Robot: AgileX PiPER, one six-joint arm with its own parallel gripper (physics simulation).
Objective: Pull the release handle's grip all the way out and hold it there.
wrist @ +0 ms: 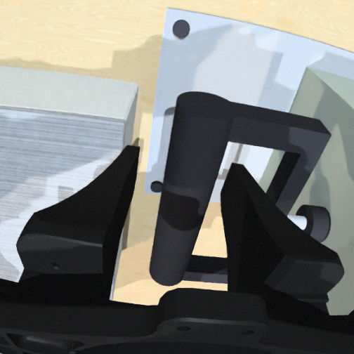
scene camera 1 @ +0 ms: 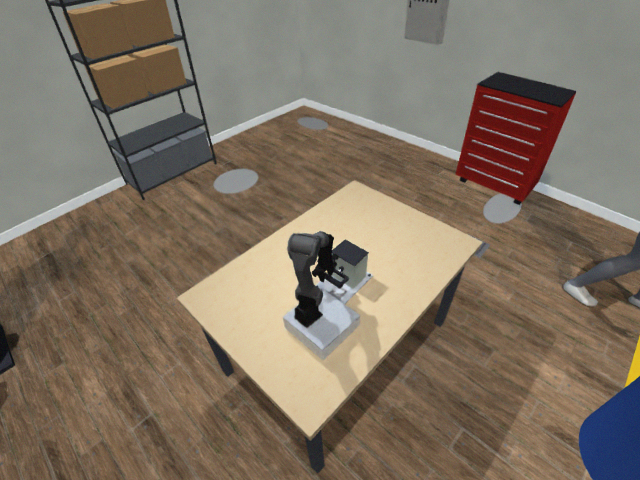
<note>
In view: my gripper (wrist: 182, 170), a release handle (wrist: 301, 177) and a base plate (wrist: 243, 62).
</note>
